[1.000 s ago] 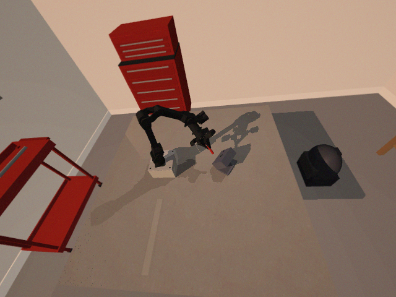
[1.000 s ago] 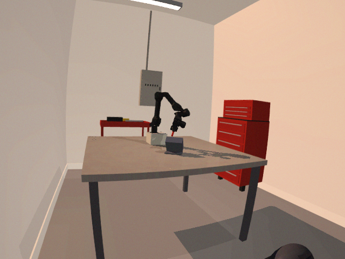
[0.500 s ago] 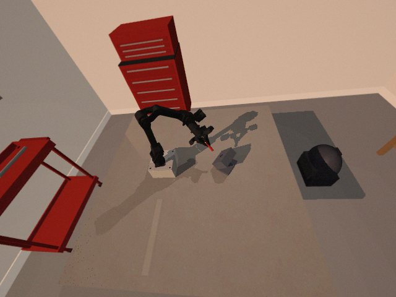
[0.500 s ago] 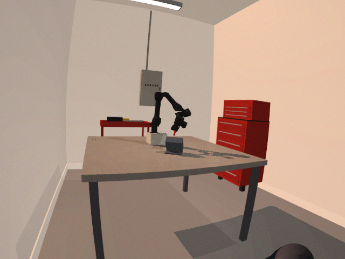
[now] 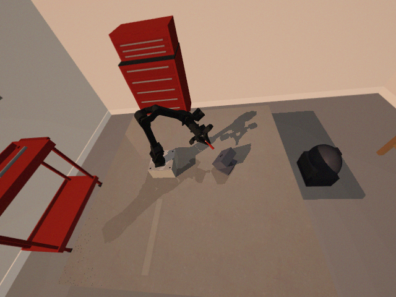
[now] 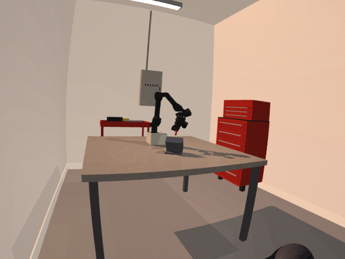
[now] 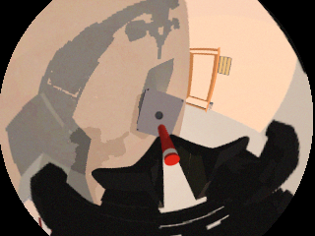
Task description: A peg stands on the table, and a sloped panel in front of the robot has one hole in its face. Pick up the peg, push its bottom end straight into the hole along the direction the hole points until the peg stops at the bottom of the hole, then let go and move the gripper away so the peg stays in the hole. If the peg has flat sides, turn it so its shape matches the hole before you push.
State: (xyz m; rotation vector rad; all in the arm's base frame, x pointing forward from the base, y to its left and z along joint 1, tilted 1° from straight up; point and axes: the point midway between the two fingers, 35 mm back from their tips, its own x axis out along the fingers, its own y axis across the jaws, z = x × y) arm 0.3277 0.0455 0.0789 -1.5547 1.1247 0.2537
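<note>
Now: gripper tip 9 cm above the sloped grey panel, 8 cm short of it and 7 cm to the left of it. From my gripper tip the other things lie so: red round peg: 1 cm to the left, 1 cm behind, 1 cm above.
</note>
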